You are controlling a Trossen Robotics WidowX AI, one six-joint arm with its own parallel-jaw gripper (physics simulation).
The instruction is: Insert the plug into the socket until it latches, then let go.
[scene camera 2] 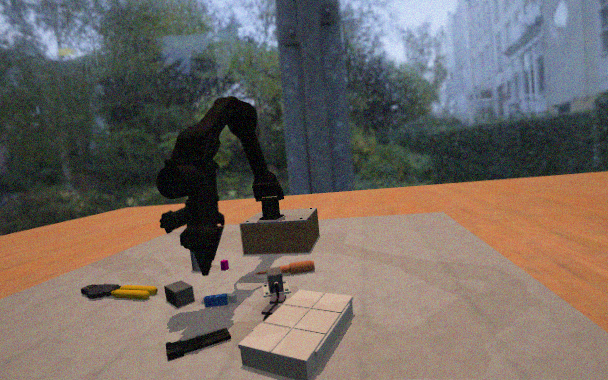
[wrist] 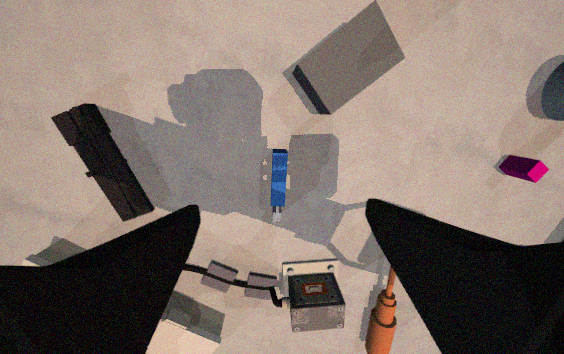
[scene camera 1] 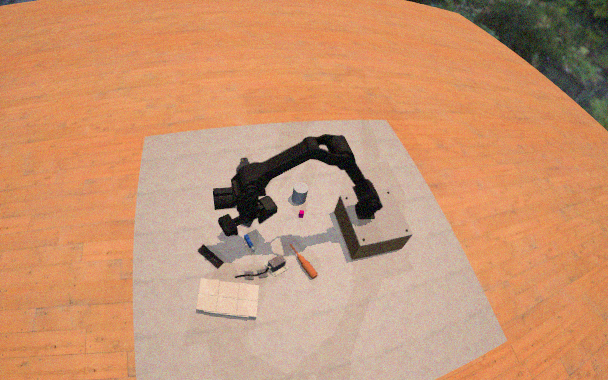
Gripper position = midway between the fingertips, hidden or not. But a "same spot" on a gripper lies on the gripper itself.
Labels:
my gripper: scene camera 2 208, 267; wrist; scene camera 1
same spot on my gripper: (wrist: 464, 285) = (scene camera 1: 260, 213)

